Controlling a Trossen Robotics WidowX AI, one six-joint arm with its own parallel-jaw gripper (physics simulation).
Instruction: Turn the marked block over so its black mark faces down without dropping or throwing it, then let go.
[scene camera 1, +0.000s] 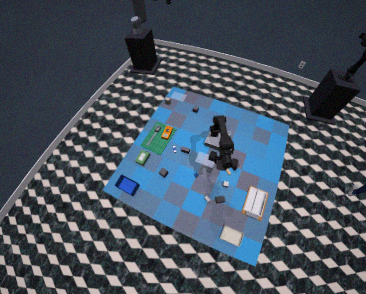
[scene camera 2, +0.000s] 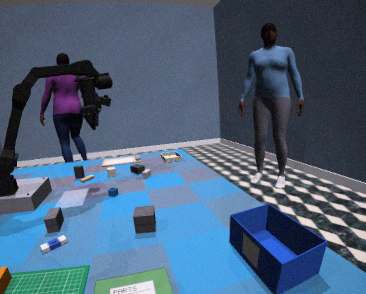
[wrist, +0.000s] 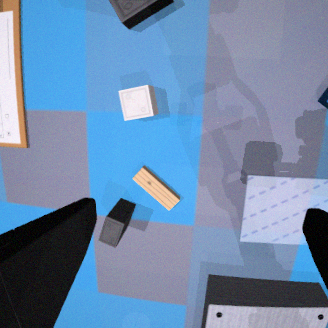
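There is a blue bin in view. As for my gripper, it is in view too, and it is open and holds nothing.
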